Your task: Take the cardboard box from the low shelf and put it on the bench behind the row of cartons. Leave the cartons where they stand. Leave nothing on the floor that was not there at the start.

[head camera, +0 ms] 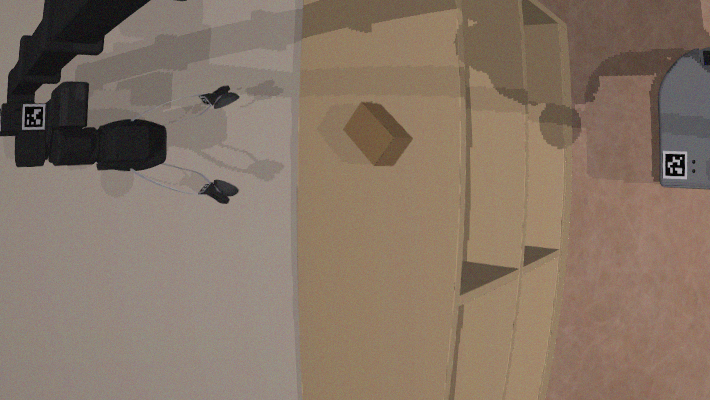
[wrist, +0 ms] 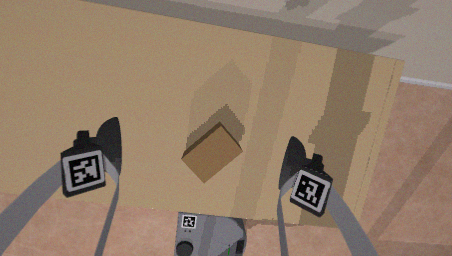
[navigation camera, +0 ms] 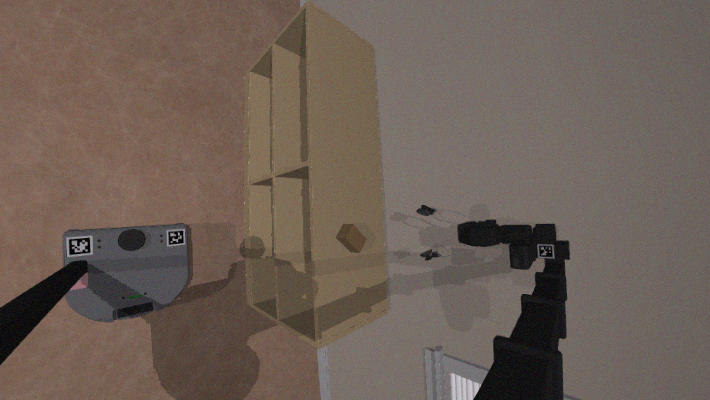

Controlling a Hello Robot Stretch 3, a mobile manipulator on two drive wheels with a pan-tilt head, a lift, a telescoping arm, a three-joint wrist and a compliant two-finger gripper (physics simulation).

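Pixels of known places: gripper, fingertip midpoint: (head camera: 235,143) (wrist: 205,146) (navigation camera: 419,232); robot's base, link origin: (wrist: 188,226) (navigation camera: 132,238).
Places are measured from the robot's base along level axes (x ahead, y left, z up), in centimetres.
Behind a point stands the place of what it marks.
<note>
The cardboard box (head camera: 370,131) @(z 66.0, x -4.2, y -58.2 cm) (navigation camera: 351,238) @(z 66.0, x -3.6, y -56.4 cm) (wrist: 212,152) @(z 66.0, x -3.9, y -59.4 cm) is a small brown block standing on the tan top of a low shelf unit (head camera: 380,280) @(z 61.0, x 20.9, y -60.3 cm) (navigation camera: 345,125) @(z 61.0, x 38.7, y -61.8 cm) (wrist: 135,65) @(z 61.0, x 11.5, y -72.4 cm), turned at an angle to its edges. My gripper (head camera: 226,144) @(z 86.6, x -2.3, y -66.0 cm) (navigation camera: 428,232) @(z 86.6, x -2.3, y -66.0 cm) (wrist: 205,146) @(z 86.6, x -2.3, y -66.0 cm) is open and empty, apart from the box. In the wrist view the box shows beyond and between the two fingertips, slightly nearer the left one. Its sides are free of the fingers. The bench and the row of cartons do not show in these views.
The shelf unit has open compartments on the side facing my grey base (head camera: 685,120) @(z 16.0, x -9.9, y -10.3 cm) (navigation camera: 127,270) @(z 16.0, x -9.8, y 1.6 cm) (wrist: 212,235) @(z 16.0, x -10.8, y -7.3 cm). A grey wall (head camera: 150,300) @(z 93.9, x 24.3, y -85.6 cm) (navigation camera: 550,100) @(z 122.0, x 33.8, y -85.6 cm) rises behind the shelf unit. A white-framed panel (navigation camera: 462,385) @(z 90.0, x -60.9, y -85.0 cm) shows low in the navigation view. Arm shadows cross the shelf top.
</note>
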